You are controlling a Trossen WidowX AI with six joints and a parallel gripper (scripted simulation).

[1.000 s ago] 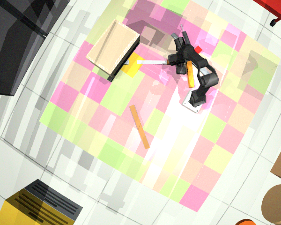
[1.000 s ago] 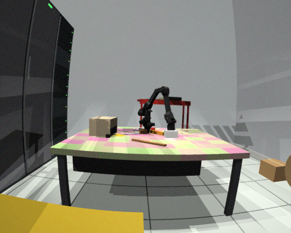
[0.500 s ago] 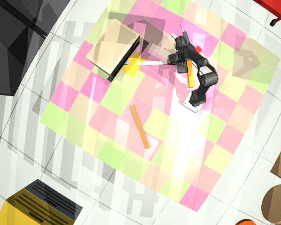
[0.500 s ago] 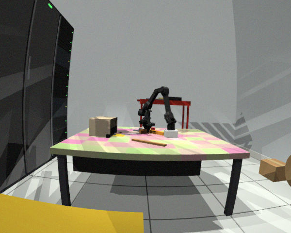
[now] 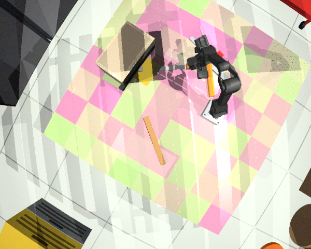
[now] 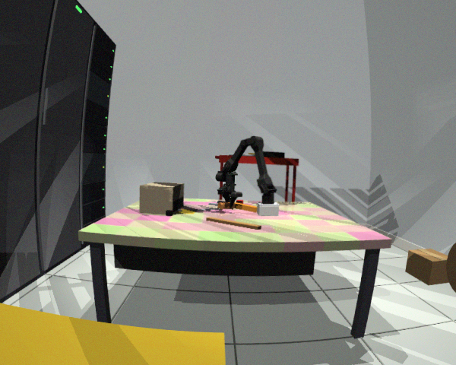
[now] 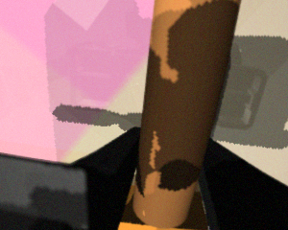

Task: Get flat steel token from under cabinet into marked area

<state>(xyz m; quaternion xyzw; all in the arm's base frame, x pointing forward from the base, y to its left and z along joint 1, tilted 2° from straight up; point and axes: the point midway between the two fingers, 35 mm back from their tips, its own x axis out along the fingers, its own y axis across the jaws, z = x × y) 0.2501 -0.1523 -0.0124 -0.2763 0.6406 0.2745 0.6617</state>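
My gripper tip is now 100 mm to the left of the grey tool and 20 mm short of it. The rest, counted from my gripper tip: orange bar (100 mm behind, 10 mm to the left, 10 mm above); then grey bar (150 mm behind, 60 mm to the right); then red cube (130 mm to the right, 50 mm behind, 10 mm above).
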